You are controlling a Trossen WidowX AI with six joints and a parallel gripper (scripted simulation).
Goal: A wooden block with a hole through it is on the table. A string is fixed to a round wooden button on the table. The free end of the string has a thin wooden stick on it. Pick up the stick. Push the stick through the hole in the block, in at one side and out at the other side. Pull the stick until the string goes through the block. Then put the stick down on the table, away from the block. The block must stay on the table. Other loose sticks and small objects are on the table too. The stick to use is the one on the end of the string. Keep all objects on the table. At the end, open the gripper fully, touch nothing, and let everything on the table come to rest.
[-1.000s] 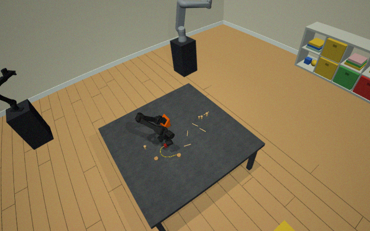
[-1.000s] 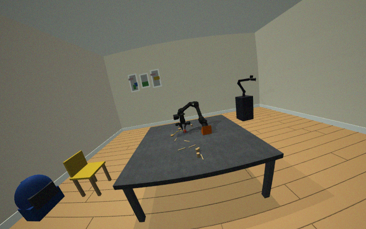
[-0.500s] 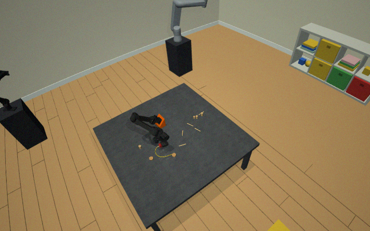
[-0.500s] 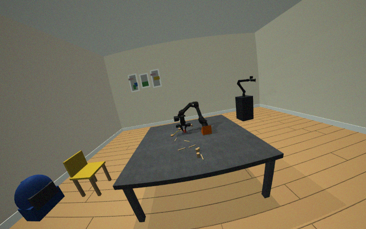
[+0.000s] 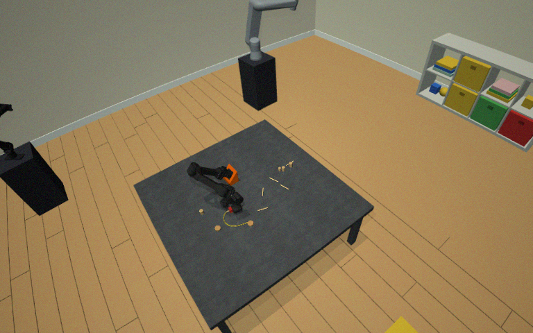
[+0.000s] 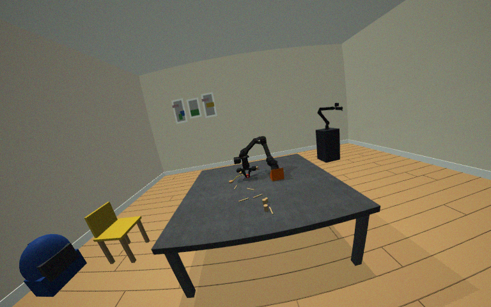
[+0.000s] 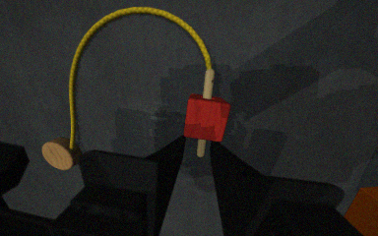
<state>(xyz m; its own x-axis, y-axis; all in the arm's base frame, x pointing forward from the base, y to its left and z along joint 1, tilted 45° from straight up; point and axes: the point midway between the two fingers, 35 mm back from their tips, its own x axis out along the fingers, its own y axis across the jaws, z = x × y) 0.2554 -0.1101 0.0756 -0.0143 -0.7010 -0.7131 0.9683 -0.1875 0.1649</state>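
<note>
Now: gripper tip 30 mm to the left of the red block and 10 mm past it. Round my gripper tip: round wooden button (170 mm ahead, 10 mm to the left, 10 mm below); then thin wooden stick (40 mm to the right, 10 mm behind).
</note>
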